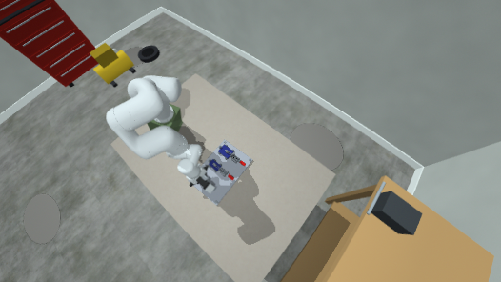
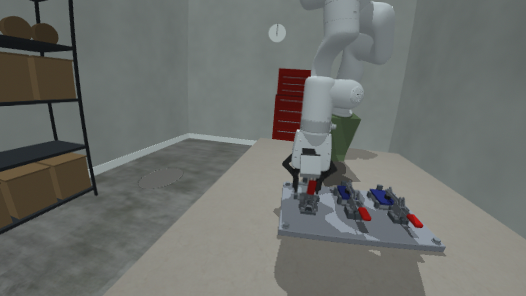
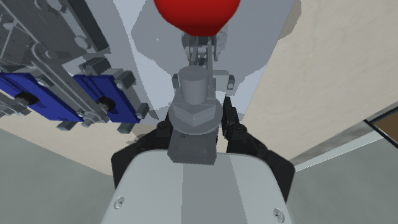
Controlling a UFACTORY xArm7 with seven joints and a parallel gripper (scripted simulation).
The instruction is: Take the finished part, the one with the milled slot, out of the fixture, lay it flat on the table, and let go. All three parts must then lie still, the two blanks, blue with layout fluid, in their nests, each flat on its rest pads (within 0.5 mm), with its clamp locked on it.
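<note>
Now: the finished grey part 10 mm behind my hand and 20 mm below it. The rest, counted from my hand: grey fixture plate (20 mm ahead, 120 mm to the left, 30 mm below).
</note>
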